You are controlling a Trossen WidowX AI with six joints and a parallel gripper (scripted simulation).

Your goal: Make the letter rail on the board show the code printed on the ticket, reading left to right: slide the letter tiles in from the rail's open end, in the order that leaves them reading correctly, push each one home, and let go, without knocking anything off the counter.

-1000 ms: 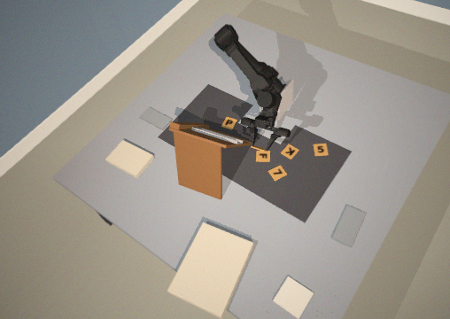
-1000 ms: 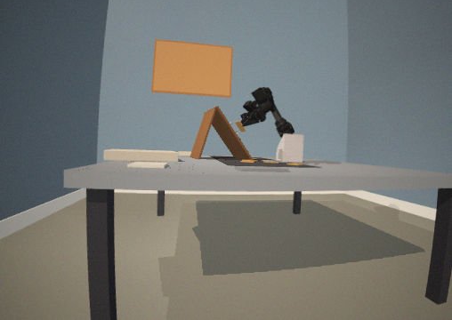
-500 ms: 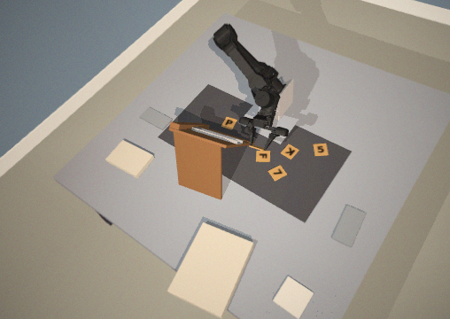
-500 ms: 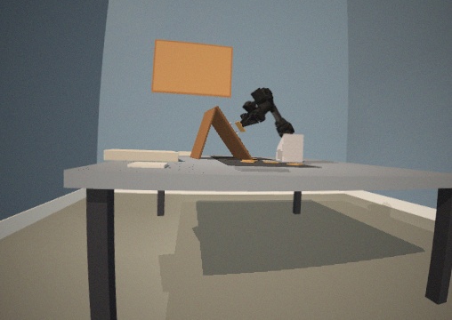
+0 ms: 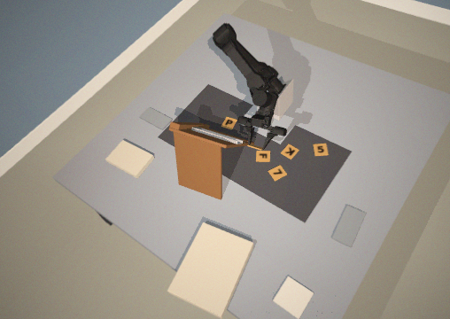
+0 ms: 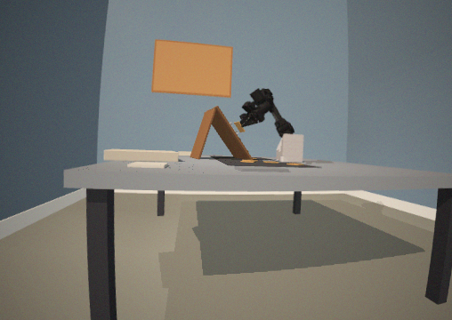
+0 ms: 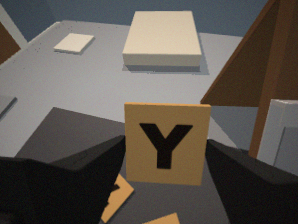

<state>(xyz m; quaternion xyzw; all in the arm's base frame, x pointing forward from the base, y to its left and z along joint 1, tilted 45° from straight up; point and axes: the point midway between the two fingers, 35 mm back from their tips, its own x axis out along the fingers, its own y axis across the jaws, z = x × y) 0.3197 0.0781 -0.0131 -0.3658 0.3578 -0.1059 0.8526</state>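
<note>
The white ticket lies 140 mm to the right of my gripper tip, 90 mm below it and 50 mm behind it. The rest, counted from my gripper tip: f tile 170 mm below, 70 mm behind, 10 mm to the right; then k tile 170 mm below, 140 mm behind, 80 mm to the left; then y tile right at my gripper tip.
</note>
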